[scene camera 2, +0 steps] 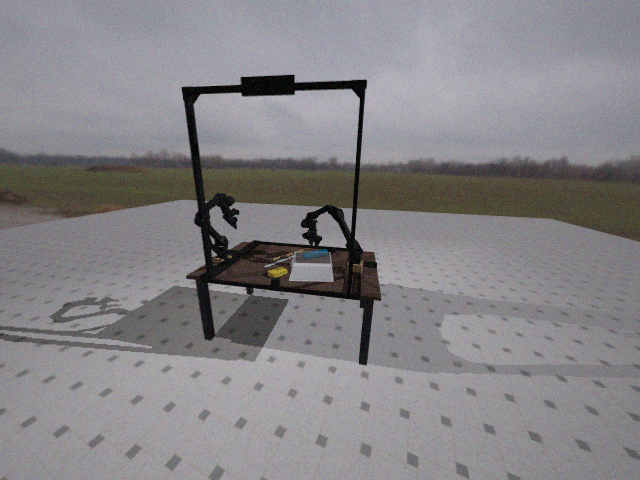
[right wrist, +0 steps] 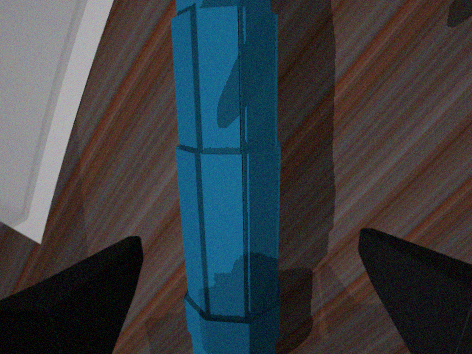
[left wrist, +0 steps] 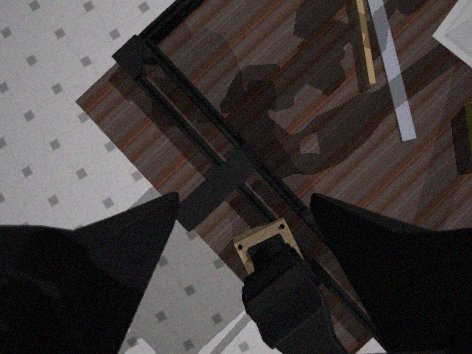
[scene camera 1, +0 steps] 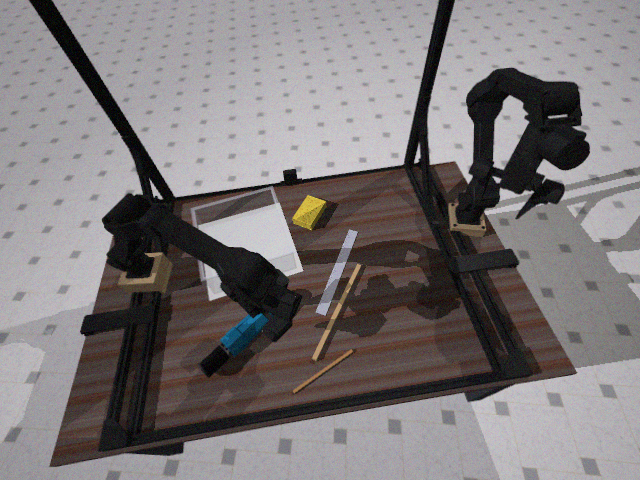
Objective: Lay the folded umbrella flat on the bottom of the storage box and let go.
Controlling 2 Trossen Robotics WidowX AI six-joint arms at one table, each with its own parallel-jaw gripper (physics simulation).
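Note:
The folded umbrella (scene camera 1: 242, 334) (scene camera 2: 315, 254) (right wrist: 225, 200), blue with a black handle, lies on the table outside the storage box. The storage box (scene camera 1: 245, 224) (scene camera 2: 311, 274) (right wrist: 66, 120) has clear walls and a white bottom; one corner also shows in the left wrist view (left wrist: 459, 34). My right gripper (scene camera 1: 264, 322) (scene camera 2: 313, 242) (right wrist: 251, 244) is open over the umbrella, with a fingertip to each side of the blue body and gaps on both sides. In scene camera 1 it hides part of the umbrella. My left gripper (scene camera 1: 527, 203) (scene camera 2: 235, 225) (left wrist: 245, 199) is open, empty and high near its own base.
A yellow block (scene camera 1: 309, 212) (scene camera 2: 277, 272) stands beside the box. A pale lavender strip (scene camera 1: 337, 272) (left wrist: 392, 70), a long wooden stick (scene camera 1: 336, 313) (left wrist: 367, 50) and a shorter stick (scene camera 1: 323, 370) lie mid-table. Black frame rails (scene camera 1: 310, 408) edge the table, with upright posts (scene camera 1: 428, 77).

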